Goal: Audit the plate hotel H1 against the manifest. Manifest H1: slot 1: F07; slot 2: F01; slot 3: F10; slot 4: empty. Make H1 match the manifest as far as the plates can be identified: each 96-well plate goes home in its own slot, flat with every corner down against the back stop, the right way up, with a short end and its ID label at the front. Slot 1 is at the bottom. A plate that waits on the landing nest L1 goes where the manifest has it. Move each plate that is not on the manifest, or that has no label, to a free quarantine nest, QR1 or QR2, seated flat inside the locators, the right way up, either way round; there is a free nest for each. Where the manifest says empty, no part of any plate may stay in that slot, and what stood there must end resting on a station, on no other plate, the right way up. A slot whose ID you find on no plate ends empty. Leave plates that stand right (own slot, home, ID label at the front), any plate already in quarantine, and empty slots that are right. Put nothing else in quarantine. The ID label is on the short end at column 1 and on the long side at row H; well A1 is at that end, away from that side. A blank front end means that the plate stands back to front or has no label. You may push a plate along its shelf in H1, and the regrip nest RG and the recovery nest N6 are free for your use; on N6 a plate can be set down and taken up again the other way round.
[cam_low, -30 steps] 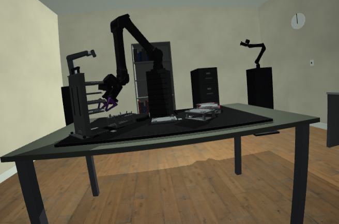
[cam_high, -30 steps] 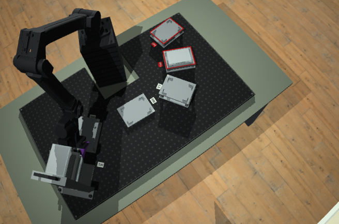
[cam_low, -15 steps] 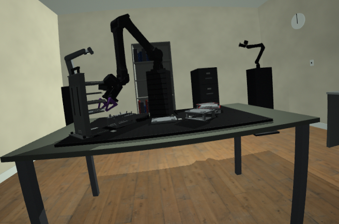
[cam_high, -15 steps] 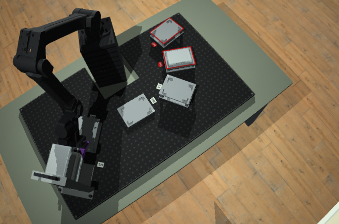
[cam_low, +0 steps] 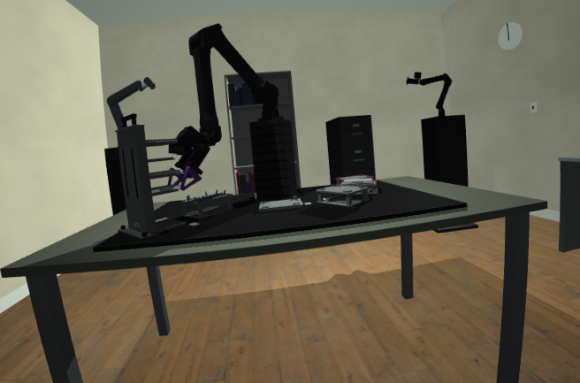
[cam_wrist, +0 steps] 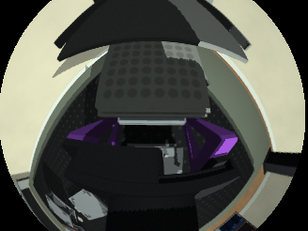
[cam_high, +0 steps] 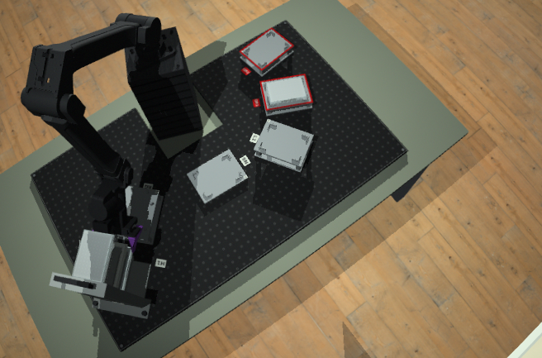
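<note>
The regrip nest RG lies 100 mm behind my hand, 70 mm to the left of it and 60 mm below it. Round my hand: plate hotel H1: 110 mm ahead, 80 mm to the right, 40 mm above; then recovery nest N6: 360 mm to the left, 110 mm below, 110 mm behind; then grey 96-well plate: 160 mm above, 50 mm ahead, 40 mm to the right.
</note>
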